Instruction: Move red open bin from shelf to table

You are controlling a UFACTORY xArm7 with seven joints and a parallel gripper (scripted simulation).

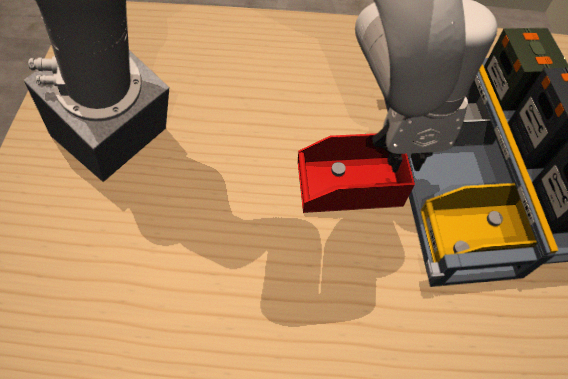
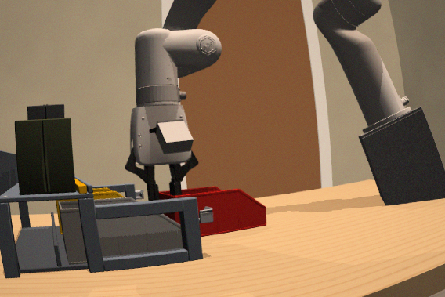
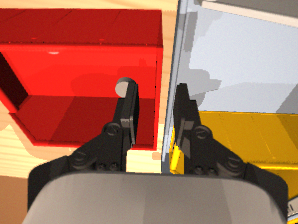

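The red open bin is 80 mm behind my hand, 10 mm to the left of it and 40 mm below it. From my hand the other things lie so: dark box: 220 mm ahead, 100 mm to the left, 80 mm above; yellow open bin: 100 mm ahead, 120 mm to the right, 30 mm below.
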